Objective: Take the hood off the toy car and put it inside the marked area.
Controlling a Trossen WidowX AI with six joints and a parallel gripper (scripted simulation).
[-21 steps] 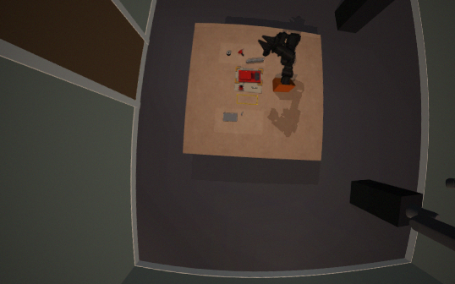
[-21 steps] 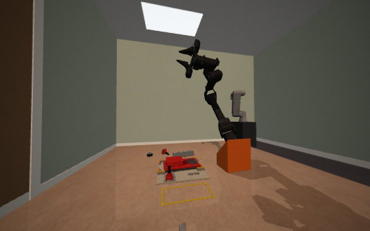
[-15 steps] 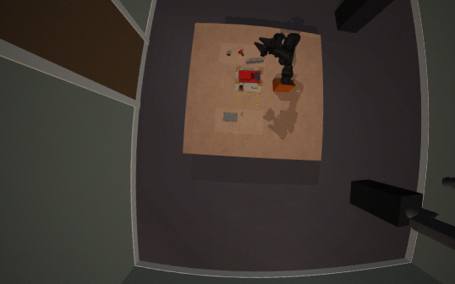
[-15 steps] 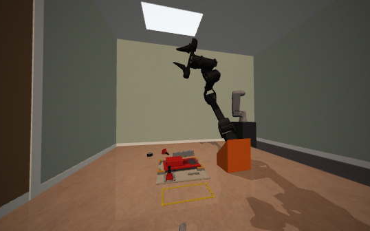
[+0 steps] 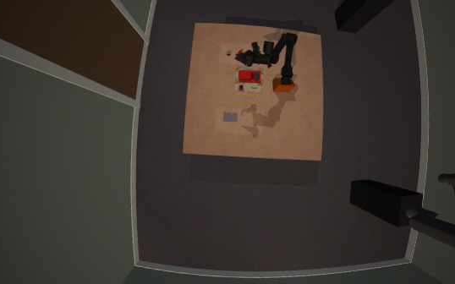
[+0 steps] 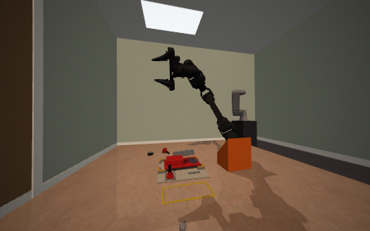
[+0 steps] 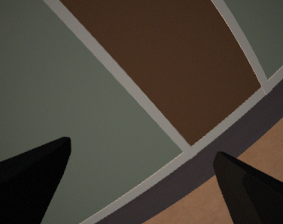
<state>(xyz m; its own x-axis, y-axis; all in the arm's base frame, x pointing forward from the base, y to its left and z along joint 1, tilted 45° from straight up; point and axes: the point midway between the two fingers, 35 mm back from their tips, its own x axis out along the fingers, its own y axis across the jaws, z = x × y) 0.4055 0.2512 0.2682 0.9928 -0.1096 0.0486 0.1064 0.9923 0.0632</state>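
Right now the hood is 47 cm below my gripper tip, 12 cm behind it and 9 cm to the right of it. From my gripper tip the other things lie so: black wheel (50 cm below, 33 cm to the right, 3 cm ahead).
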